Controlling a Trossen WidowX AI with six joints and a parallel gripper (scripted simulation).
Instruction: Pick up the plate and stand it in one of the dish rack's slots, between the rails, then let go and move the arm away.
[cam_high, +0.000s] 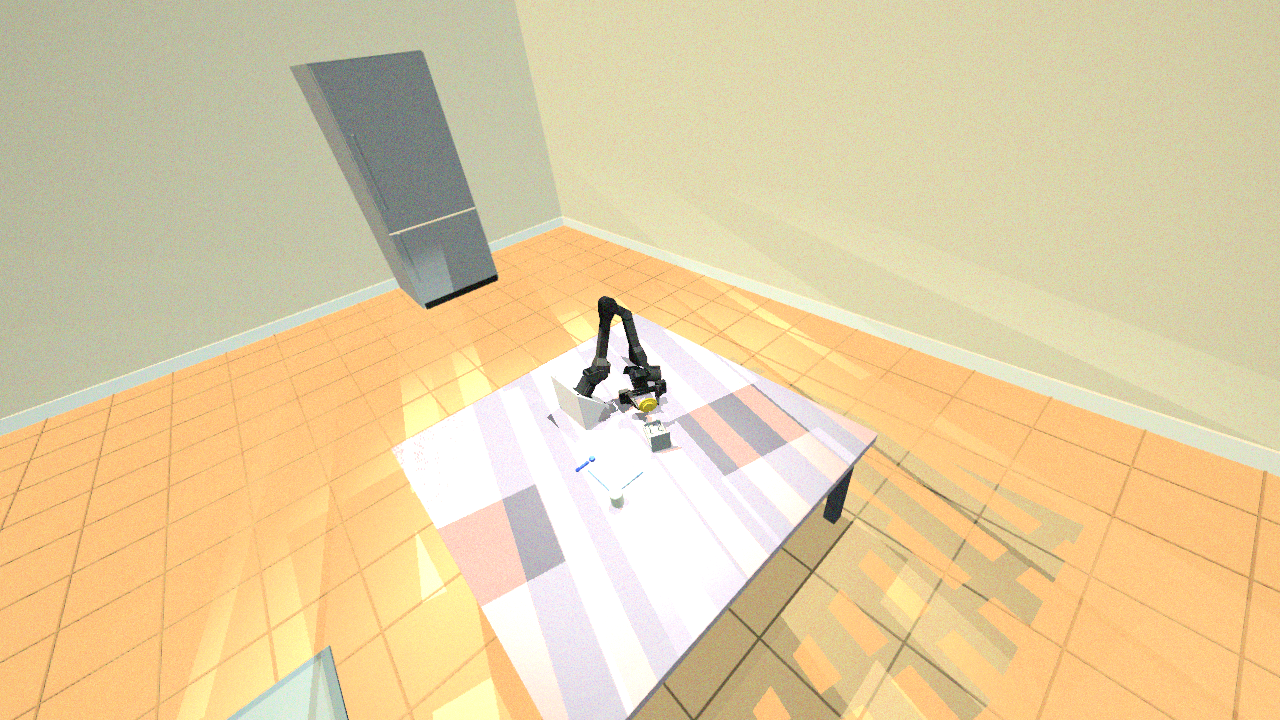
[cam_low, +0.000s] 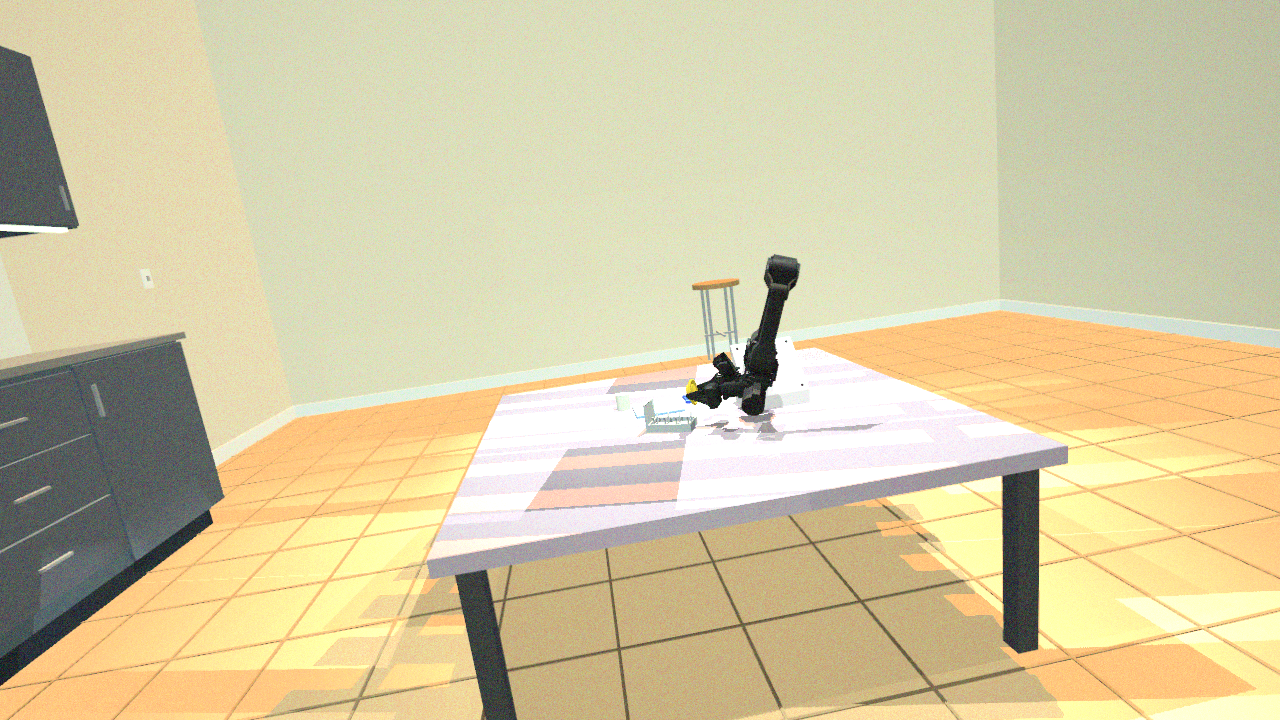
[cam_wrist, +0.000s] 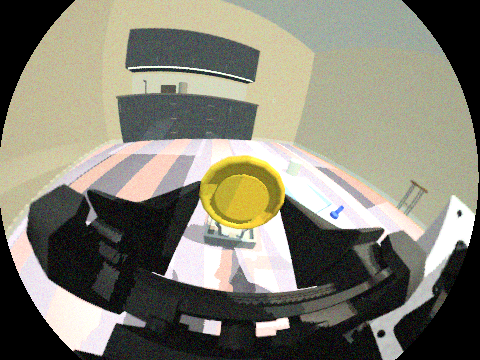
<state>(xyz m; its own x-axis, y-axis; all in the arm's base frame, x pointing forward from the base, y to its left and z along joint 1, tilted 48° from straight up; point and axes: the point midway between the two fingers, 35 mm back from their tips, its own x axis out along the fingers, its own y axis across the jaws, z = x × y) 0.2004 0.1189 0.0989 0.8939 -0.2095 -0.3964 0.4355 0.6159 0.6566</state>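
My gripper tip is 6 cm short of the dish rack, 2 cm to the left of it and 8 cm above it. Round my gripper tip: yellow plate (1 cm behind); then pale cup (17 cm ahead, 30 cm to the right, 8 cm below); then light blue mat (7 cm ahead, 23 cm to the right, 10 cm below).
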